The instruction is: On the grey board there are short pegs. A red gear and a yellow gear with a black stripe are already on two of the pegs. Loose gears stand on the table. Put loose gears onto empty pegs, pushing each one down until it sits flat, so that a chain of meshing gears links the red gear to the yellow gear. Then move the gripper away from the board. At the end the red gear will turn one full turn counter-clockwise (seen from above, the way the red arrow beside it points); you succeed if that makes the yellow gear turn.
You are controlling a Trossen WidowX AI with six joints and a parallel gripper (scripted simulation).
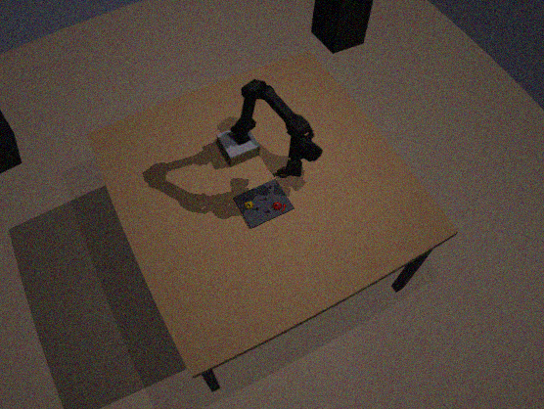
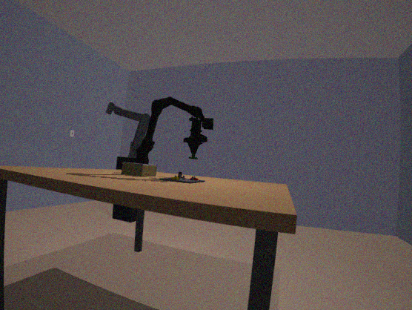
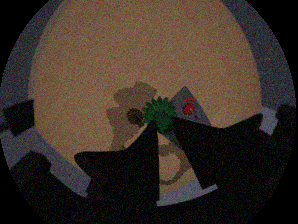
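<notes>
The brown gear is 80 mm behind my gripper tip, 10 mm to the left of it and 140 mm below it. Also, from my gripper tip: green gear: 10 mm below; then yellow gear: 210 mm to the right, 140 mm below.
</notes>
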